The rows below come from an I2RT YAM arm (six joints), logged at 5 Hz.
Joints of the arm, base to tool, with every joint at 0 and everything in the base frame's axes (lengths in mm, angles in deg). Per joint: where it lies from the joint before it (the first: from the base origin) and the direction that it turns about. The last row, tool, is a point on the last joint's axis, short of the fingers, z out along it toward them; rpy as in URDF.
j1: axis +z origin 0 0 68
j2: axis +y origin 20 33.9 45.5
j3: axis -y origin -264 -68.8 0
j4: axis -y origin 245 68.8 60
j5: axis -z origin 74 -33.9 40.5
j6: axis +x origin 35.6 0 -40.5
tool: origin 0 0 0 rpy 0 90 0
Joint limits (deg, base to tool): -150..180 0..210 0..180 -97..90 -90..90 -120..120
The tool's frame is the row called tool.
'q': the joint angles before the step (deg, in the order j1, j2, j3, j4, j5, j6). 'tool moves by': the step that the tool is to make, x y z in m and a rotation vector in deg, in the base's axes. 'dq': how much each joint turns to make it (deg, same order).
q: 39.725 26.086 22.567 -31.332 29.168 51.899
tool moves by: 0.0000 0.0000 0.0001 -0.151 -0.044 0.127
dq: -0.007 -0.017 0.007 0.022 -0.028 -0.223
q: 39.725 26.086 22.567 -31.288 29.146 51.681
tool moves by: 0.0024 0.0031 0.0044 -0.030 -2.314 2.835
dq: 0.001 0.028 -0.089 3.395 -1.551 -3.191
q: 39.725 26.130 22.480 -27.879 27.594 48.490
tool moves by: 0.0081 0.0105 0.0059 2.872 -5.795 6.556
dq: 0.005 1.317 -1.578 11.222 -5.132 -4.785
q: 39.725 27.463 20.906 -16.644 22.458 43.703
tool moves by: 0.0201 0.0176 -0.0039 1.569 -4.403 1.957
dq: -0.018 8.839 -1.986 16.094 -1.285 -2.367
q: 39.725 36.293 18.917 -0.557 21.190 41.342
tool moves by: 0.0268 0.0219 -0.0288 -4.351 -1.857 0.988
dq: -0.011 17.013 -2.969 20.442 0.427 -4.965
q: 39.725 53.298 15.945 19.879 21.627 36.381
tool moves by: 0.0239 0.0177 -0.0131 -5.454 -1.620 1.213
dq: -0.420 13.764 2.146 11.574 0.018 -5.903
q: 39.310 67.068 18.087 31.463 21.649 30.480
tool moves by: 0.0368 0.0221 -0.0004 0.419 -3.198 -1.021
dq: -1.306 13.672 6.679 10.423 0.181 -1.814
